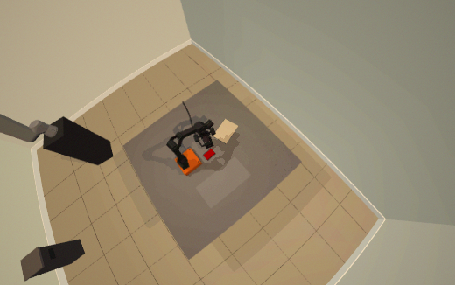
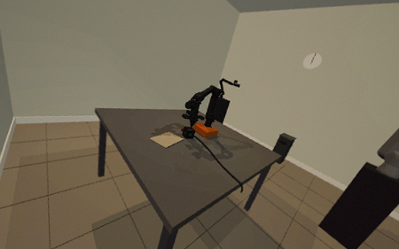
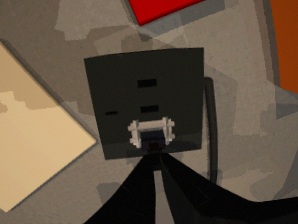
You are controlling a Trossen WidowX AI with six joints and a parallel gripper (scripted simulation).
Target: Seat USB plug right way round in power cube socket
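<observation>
Right now my gripper tip is 20 mm above the USB plug. Also, from my gripper tip: red block: 50 mm behind, 120 mm to the right, 100 mm below; then flat tan pad: 200 mm ahead, 10 mm to the left, 100 mm below.
</observation>
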